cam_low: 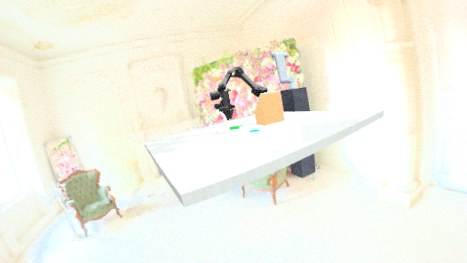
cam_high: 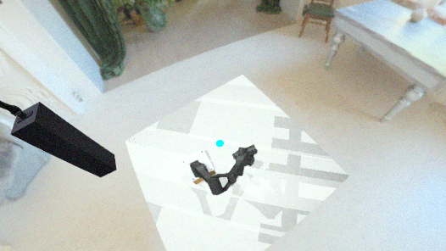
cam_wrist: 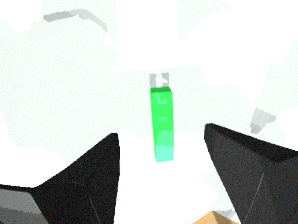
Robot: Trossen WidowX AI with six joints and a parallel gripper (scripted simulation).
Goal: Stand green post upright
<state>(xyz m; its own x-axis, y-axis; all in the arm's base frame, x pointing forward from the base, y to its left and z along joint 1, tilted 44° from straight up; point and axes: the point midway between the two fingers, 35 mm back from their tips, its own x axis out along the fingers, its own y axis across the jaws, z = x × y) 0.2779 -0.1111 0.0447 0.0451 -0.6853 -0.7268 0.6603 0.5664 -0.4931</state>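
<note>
Right now my gripper tip is 60 mm above the green post, 20 mm past it and 10 mm to the right of it. The rest, counted from my gripper tip: cyan circle 260 mm to the left, 70 mm below, 40 mm behind.
</note>
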